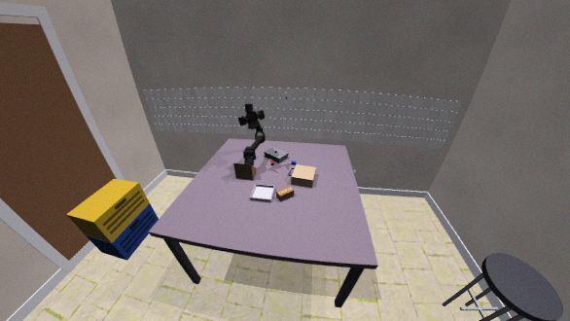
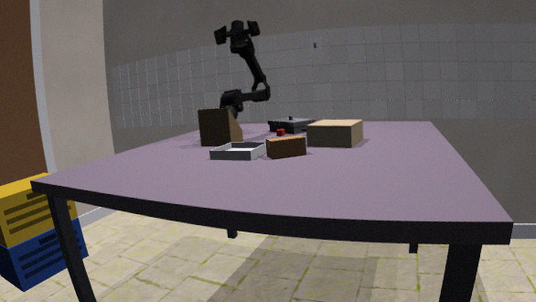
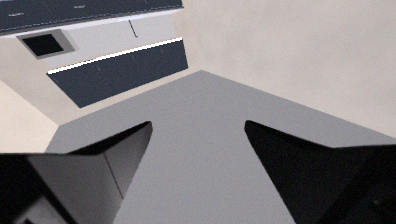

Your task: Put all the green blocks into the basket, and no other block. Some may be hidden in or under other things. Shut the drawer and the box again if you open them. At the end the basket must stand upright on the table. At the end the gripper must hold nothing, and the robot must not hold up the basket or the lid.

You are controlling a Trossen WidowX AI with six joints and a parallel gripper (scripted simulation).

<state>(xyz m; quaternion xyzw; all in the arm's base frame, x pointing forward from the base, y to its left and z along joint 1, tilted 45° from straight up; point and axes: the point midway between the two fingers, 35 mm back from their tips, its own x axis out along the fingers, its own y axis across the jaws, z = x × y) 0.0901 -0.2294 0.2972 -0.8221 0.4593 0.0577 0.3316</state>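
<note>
The flat lid lies 8 cm ahead of my hand, 28 cm to the left of it and 42 cm below it. Round my hand: small brown box (28 cm ahead, 22 cm to the right, 43 cm below); red block (8 cm ahead, 16 cm to the left, 46 cm below); tray (13 cm ahead, 23 cm to the right, 46 cm below).
</note>
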